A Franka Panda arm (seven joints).
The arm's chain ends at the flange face. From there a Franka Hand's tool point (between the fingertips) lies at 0.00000 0.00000 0.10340 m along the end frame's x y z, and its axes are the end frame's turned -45 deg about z.
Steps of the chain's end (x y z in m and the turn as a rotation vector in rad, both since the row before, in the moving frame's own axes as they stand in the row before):
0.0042 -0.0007 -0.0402 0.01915 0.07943 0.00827
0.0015 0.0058 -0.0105 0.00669 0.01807 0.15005
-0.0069 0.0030 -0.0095 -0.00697 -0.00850 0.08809
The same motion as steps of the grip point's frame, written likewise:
0.0106 0.0069 -0.0405 -0.04262 0.06971 0.00827
-0.0013 0.0061 -0.0105 -0.00805 0.01751 0.15005
-0.0081 -0.0029 -0.0095 0.00108 -0.01094 0.08809

